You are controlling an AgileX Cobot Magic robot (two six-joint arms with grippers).
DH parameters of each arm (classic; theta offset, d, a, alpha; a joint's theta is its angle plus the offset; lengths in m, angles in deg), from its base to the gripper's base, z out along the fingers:
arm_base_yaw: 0 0.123 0 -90
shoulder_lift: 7.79 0 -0.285 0
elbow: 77.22 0 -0.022 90
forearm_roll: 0 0.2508 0 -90
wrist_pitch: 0 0 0.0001 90
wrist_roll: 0 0.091 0 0
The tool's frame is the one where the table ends.
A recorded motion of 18 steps. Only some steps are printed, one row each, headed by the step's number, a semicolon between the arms.
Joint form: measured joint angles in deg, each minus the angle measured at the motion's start. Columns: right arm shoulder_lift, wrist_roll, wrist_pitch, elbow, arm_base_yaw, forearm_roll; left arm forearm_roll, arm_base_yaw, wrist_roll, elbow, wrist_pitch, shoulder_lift.
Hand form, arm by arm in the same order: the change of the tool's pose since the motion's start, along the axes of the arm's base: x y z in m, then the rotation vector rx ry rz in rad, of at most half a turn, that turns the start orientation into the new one. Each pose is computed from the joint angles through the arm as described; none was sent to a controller.
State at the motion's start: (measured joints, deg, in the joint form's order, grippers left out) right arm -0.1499 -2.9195 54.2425 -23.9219 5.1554 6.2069; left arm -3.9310 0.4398 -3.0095 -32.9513 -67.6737 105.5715
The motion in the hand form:
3: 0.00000 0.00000 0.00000 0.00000 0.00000 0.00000; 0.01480 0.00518 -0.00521 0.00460 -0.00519 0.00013
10: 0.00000 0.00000 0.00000 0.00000 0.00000 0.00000; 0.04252 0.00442 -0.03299 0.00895 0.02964 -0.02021
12: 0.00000 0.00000 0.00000 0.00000 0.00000 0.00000; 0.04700 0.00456 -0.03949 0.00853 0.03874 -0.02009
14: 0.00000 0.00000 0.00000 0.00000 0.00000 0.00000; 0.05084 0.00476 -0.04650 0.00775 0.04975 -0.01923
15: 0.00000 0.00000 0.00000 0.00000 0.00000 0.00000; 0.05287 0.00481 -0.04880 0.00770 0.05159 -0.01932
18: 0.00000 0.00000 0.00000 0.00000 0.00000 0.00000; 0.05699 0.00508 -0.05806 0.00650 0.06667 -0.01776
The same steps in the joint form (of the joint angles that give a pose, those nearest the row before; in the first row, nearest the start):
3: 0.00 0.00 0.00 0.00 0.00 0.00; 1.28 1.19 -0.23 -3.34 0.02 3.03
10: 0.00 0.00 0.00 0.00 0.00 0.00; 2.59 1.25 -0.41 -9.64 0.08 11.27
12: 0.00 0.00 0.00 0.00 0.00 0.00; 2.58 1.25 -0.40 -10.75 0.08 12.90
14: 0.00 0.00 0.00 0.00 0.00 0.00; 2.53 1.25 -0.40 -11.73 0.08 14.51
15: 0.00 0.00 0.00 0.00 0.00 0.00; 2.53 1.25 -0.40 -12.25 0.08 15.14
18: 0.00 0.00 0.00 0.00 0.00 0.00; 2.43 1.25 -0.41 -13.39 0.08 17.15

